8 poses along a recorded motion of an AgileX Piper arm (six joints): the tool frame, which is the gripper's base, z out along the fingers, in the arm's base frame.
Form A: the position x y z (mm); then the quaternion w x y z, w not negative.
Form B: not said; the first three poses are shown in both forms.
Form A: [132 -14 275 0.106 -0.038 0.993 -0.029]
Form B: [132 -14 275 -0.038 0.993 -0.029 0.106]
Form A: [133 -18 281 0.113 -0.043 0.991 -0.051]
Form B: [133 -18 281 -0.043 0.991 -0.051 0.113]
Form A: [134 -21 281 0.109 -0.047 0.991 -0.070]
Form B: [134 -21 281 -0.047 0.991 -0.070 0.109]
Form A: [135 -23 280 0.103 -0.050 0.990 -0.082]
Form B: [135 -23 280 -0.050 0.990 -0.082 0.103]
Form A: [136 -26 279 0.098 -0.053 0.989 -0.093]
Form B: [136 -26 279 -0.053 0.989 -0.093 0.098]
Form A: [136 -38 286 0.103 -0.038 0.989 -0.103]
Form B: [136 -38 286 -0.038 0.989 -0.103 0.103]
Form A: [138 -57 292 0.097 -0.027 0.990 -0.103]
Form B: [138 -57 292 -0.027 0.990 -0.103 0.097]
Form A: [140 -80 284 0.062 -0.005 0.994 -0.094]
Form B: [140 -80 284 -0.005 0.994 -0.094 0.062]
